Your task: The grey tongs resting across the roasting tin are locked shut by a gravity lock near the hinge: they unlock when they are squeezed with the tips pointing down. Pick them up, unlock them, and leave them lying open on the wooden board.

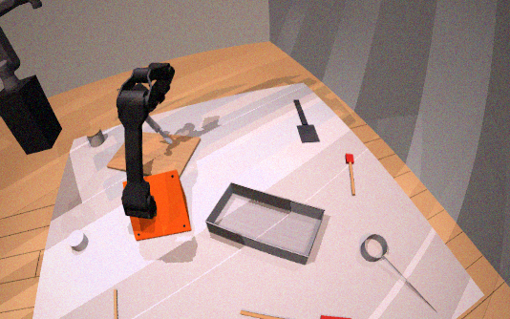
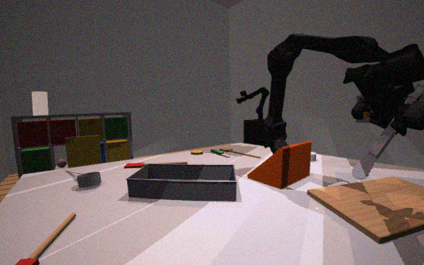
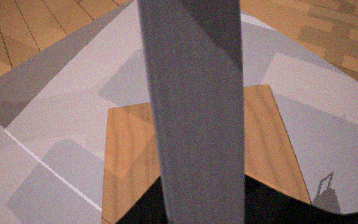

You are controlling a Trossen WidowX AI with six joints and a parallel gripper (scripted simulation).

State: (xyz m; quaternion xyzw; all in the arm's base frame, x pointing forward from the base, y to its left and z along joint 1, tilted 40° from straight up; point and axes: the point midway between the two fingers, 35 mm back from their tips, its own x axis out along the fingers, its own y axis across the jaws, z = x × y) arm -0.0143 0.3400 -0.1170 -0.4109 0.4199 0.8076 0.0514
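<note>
Now: the wooden board 170 mm below my gripper tip, 10 mm to the right of it and 10 mm ahead of it. Also, from my gripper tip: roasting tin (440 mm to the right, 380 mm ahead, 150 mm below); then black spatula (670 mm ahead, 180 mm below, 30 mm to the left).
</note>
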